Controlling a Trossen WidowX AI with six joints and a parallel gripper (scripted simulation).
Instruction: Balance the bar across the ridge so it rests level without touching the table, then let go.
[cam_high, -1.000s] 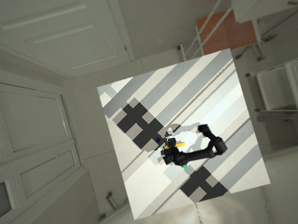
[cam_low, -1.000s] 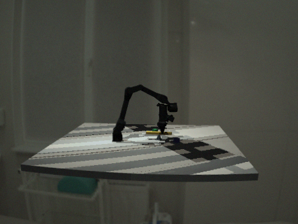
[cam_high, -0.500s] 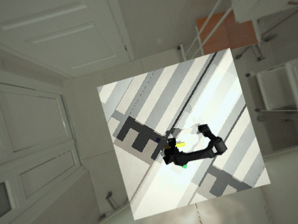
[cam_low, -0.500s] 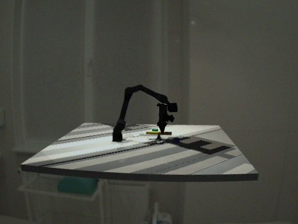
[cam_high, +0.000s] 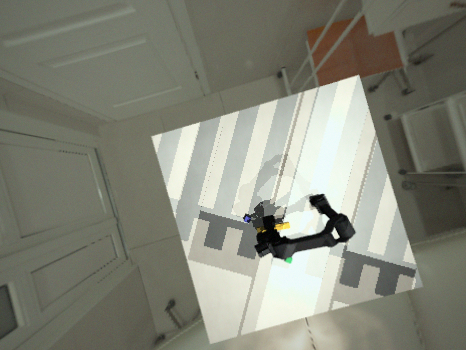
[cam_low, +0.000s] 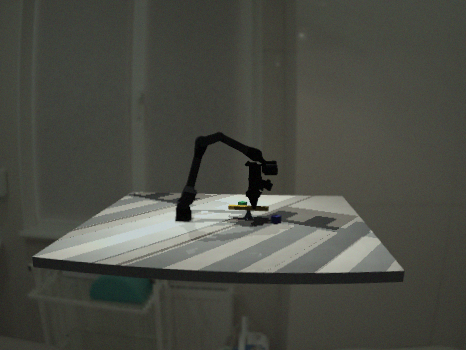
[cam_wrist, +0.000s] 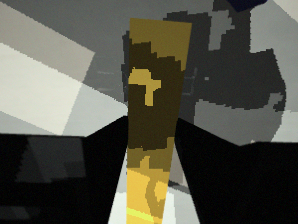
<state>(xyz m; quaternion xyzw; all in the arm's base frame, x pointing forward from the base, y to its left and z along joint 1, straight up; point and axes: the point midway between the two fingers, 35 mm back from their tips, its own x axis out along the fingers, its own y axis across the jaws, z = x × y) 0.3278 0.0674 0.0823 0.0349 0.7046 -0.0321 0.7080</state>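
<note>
Now: the yellow bar 30 mm behind my gripper tip. The rest, counted from my gripper tip: small green block 70 mm behind, 210 mm to the left, 30 mm below; small blue block 100 mm ahead, 80 mm to the right, 30 mm below.
</note>
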